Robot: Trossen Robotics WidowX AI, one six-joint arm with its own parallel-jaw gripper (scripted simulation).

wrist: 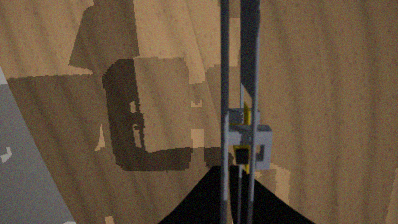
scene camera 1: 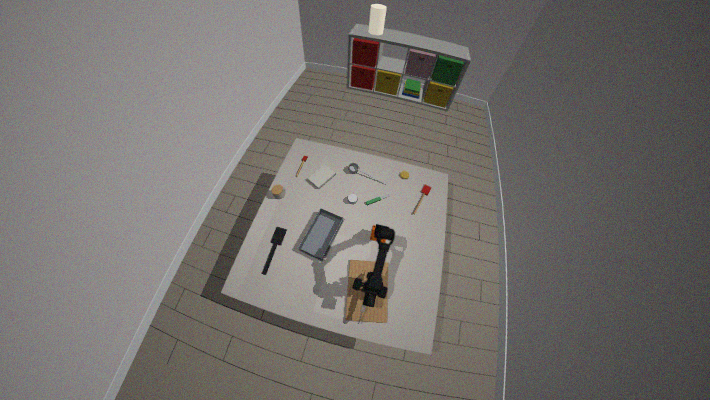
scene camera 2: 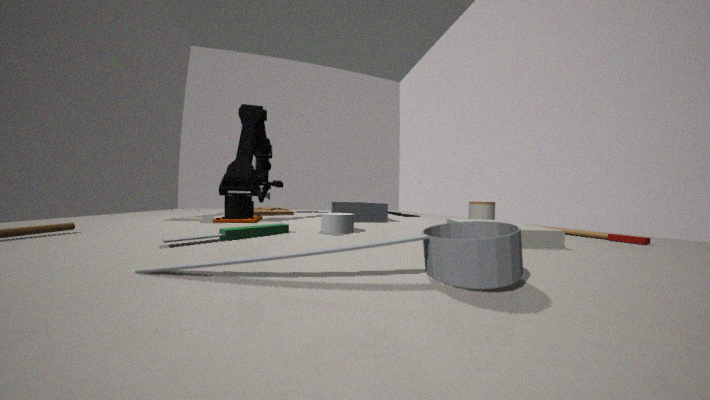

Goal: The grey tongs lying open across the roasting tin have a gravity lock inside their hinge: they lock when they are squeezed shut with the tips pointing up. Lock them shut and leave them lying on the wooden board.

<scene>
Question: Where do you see a long-handled pan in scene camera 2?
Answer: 473,254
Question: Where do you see a wooden board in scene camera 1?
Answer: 358,269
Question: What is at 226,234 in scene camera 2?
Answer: A green-handled knife.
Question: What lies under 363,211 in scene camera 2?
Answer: A roasting tin.
</scene>
